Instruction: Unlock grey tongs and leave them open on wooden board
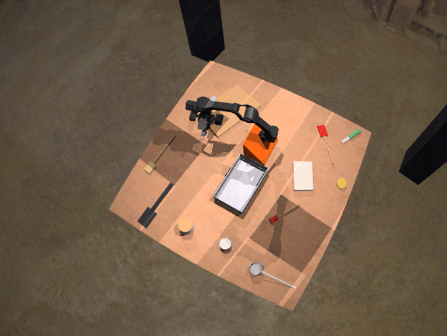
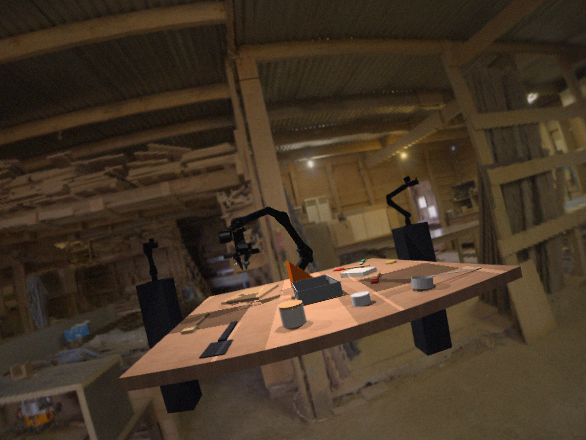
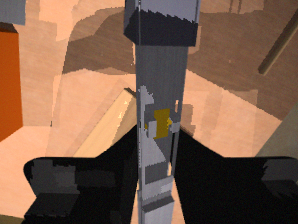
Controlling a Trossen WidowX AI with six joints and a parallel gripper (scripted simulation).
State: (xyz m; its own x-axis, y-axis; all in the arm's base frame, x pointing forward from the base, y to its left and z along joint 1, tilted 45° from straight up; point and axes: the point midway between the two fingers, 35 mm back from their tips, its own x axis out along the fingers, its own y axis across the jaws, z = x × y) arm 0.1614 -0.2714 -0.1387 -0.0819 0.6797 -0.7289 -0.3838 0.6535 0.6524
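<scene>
Right now the wooden board is 240 mm behind my gripper tip, 170 mm below it and 30 mm to the right of it. Also, from my gripper tip: grey roasting tin (330 mm to the left, 150 mm below, 150 mm ahead); black spatula (560 mm ahead, 170 mm below, 20 mm to the right); yellow lock piece (40 mm above, 20 mm ahead, 10 mm to the left).
</scene>
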